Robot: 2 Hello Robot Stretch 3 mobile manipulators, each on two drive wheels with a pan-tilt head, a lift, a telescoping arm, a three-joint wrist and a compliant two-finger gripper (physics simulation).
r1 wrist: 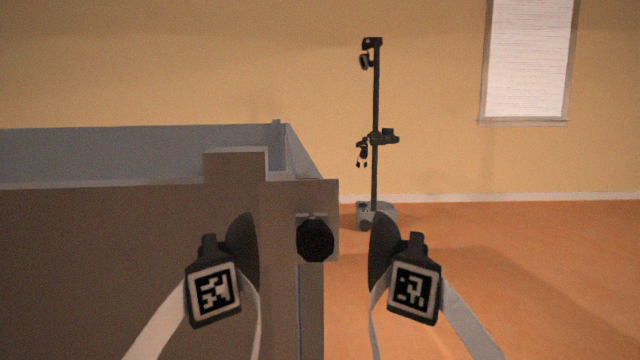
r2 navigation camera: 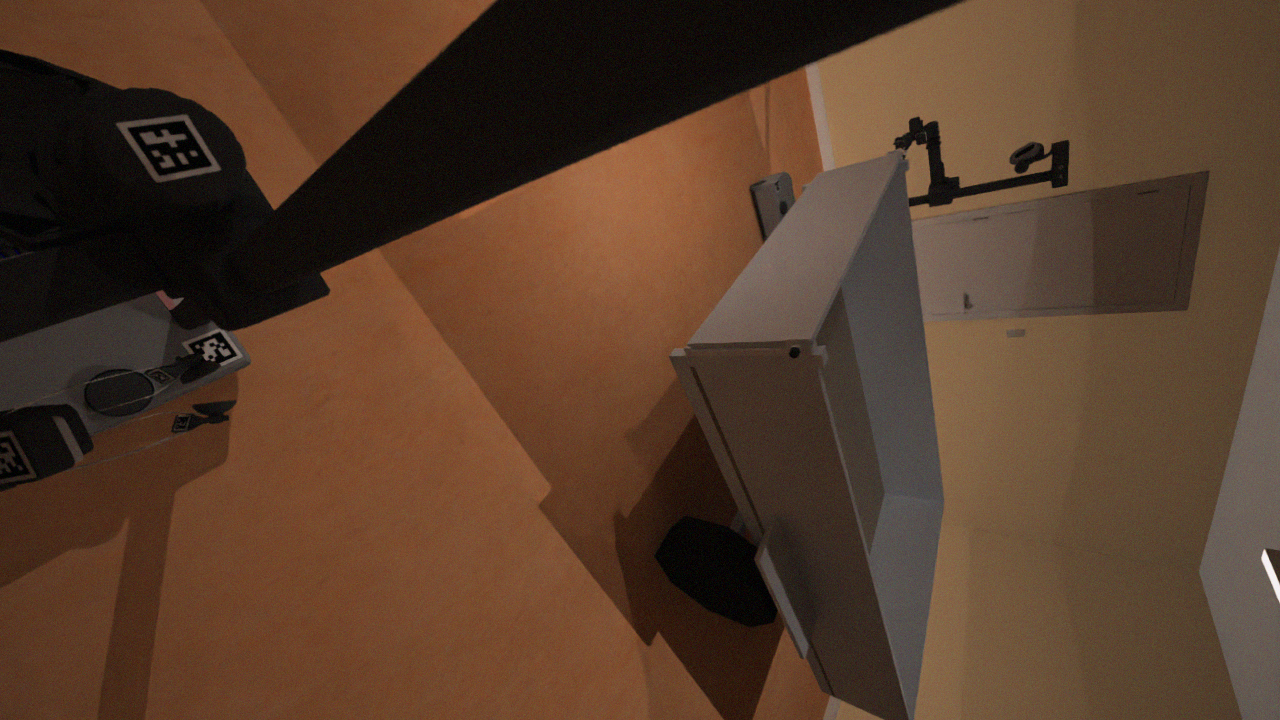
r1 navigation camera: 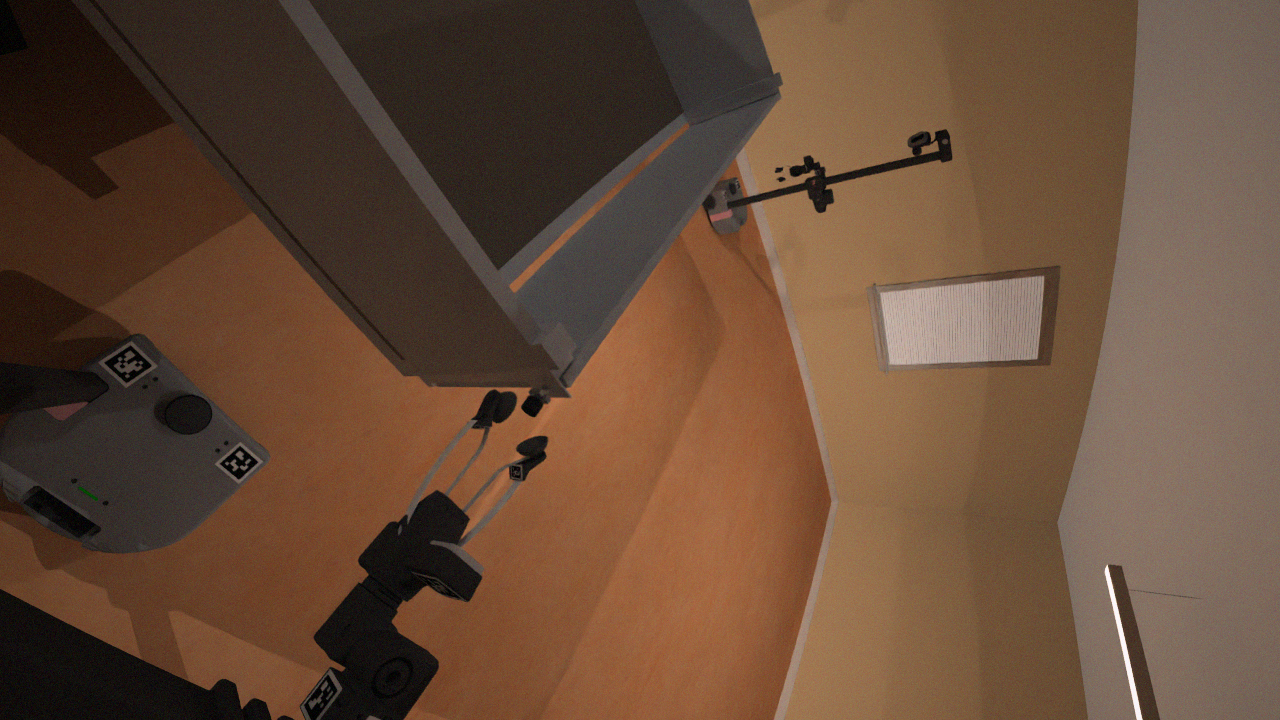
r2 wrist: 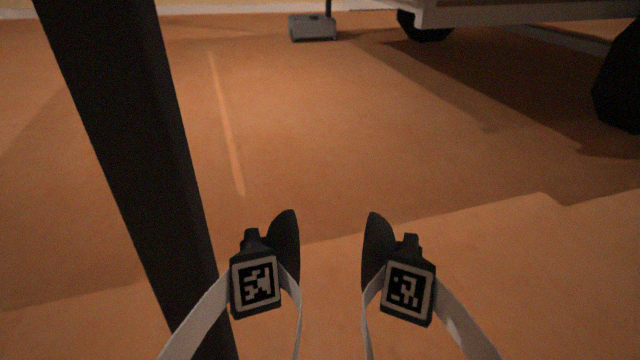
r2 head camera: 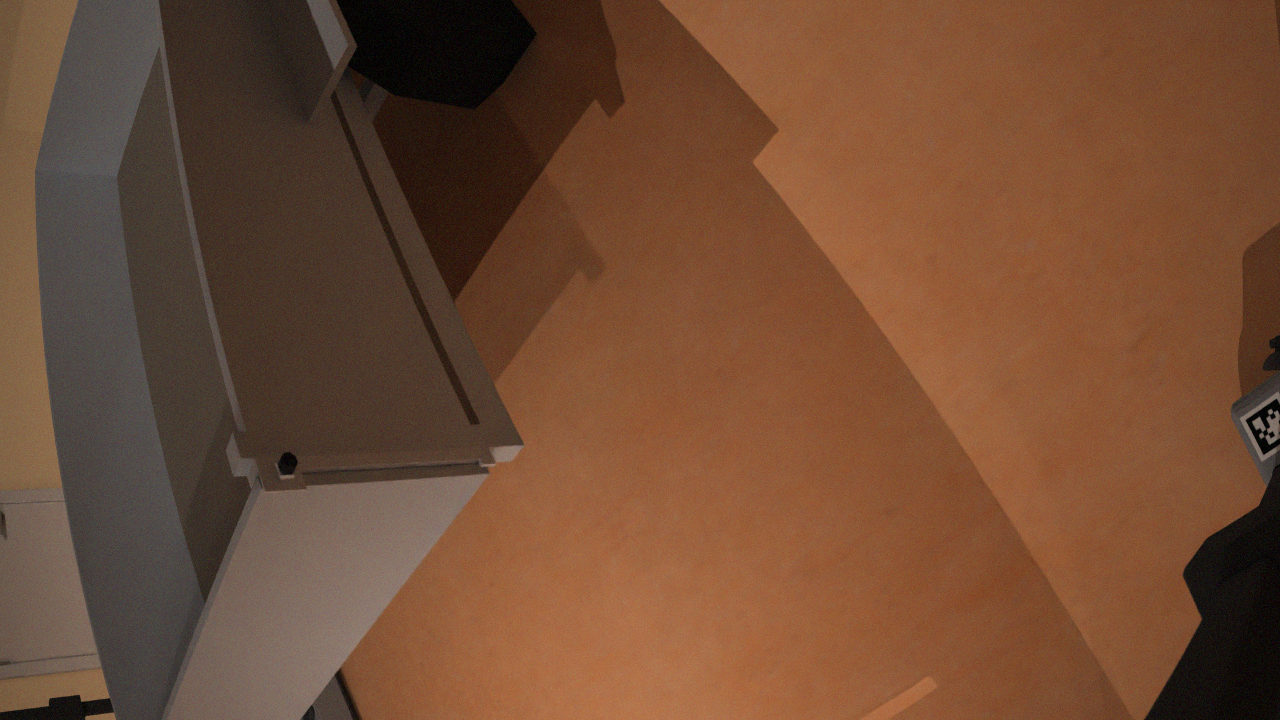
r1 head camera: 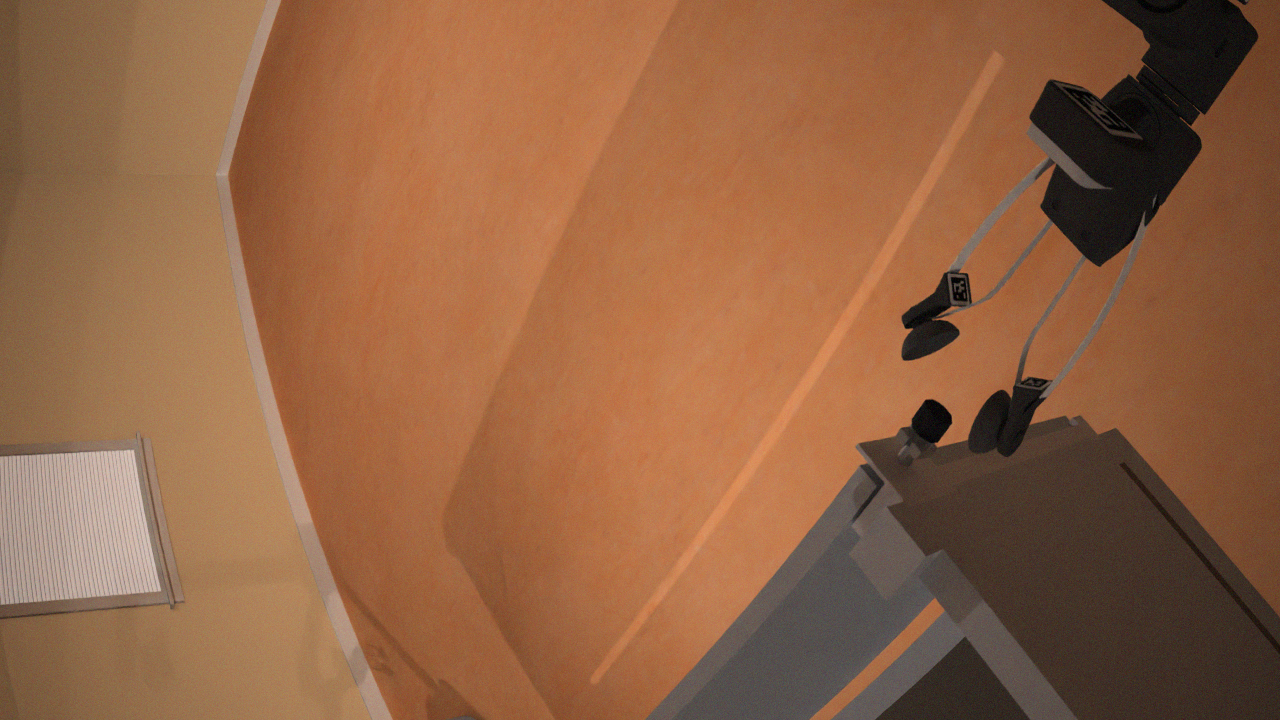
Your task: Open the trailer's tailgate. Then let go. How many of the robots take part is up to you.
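The trailer (r1 head camera: 1074, 537) (r1 navigation camera: 358, 223) (r1 wrist: 125, 250) (r2 head camera: 295, 268) (r2 navigation camera: 787, 429) is an open grey box. Its tailgate (r1 head camera: 769, 617) (r1 navigation camera: 644, 205) (r2 head camera: 340, 555) (r2 navigation camera: 796, 259) stands upright across the end. A black latch knob (r1 head camera: 931, 420) (r1 navigation camera: 533, 405) (r1 wrist: 315, 240) is at r1's corner; another black knob (r2 head camera: 287, 462) (r2 navigation camera: 793, 351) is at the opposite corner. r1's gripper (r1 head camera: 959, 380) (r1 navigation camera: 518, 426) (r1 wrist: 314, 250) is open, with the near knob just ahead, between the lines of its fingers. r2's gripper (r2 navigation camera: 211, 386) (r2 wrist: 331, 247) is open and empty, low beside its own base, away from the trailer.
r2 (r1 navigation camera: 725, 210) (r1 wrist: 375, 100) stands across the tailgate end near the wall. r1 (r2 navigation camera: 984, 188) stands on the trailer's other side, near a door (r2 navigation camera: 1056, 250). A black trailer wheel (r2 head camera: 438, 44) (r2 navigation camera: 716, 568) and a fender stick out from the side. r2's dark mast (r2 wrist: 125, 150) crosses its wrist view.
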